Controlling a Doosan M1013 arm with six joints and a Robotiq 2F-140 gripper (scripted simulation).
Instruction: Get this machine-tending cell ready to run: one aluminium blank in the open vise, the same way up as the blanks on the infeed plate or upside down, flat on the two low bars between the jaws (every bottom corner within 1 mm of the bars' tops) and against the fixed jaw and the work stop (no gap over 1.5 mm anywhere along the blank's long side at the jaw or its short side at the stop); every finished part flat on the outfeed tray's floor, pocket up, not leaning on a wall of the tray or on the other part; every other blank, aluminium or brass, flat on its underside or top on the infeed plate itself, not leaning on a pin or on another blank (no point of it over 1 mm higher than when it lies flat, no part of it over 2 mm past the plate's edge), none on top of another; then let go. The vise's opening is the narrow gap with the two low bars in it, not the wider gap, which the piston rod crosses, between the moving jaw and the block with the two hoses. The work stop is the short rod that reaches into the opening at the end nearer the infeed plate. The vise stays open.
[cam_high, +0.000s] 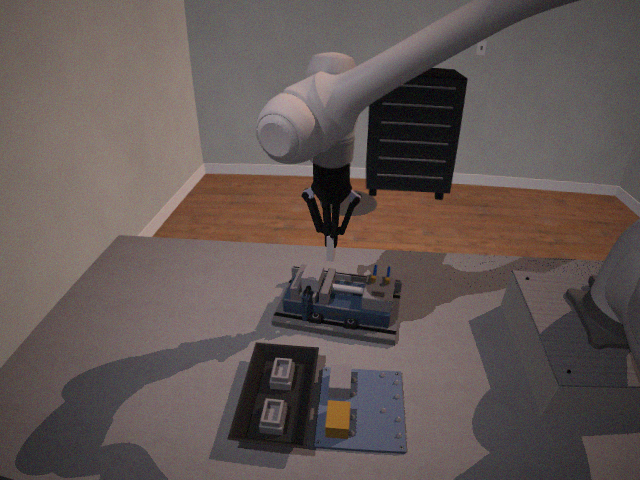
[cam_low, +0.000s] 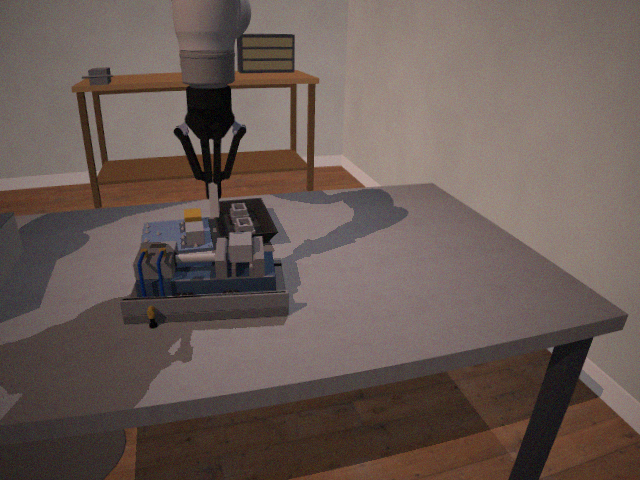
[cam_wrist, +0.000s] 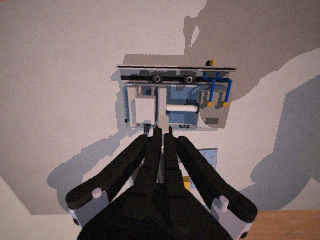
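Now: hand 2 cm past the blue vise and 16 cm above it. The rest, counted from my hand: brass blank (5 cm behind, 33 cm to the left, 17 cm below); aluminium blank (5 cm behind, 24 cm to the left, 17 cm below); infeed plate (9 cm behind, 28 cm to the left, 19 cm below).
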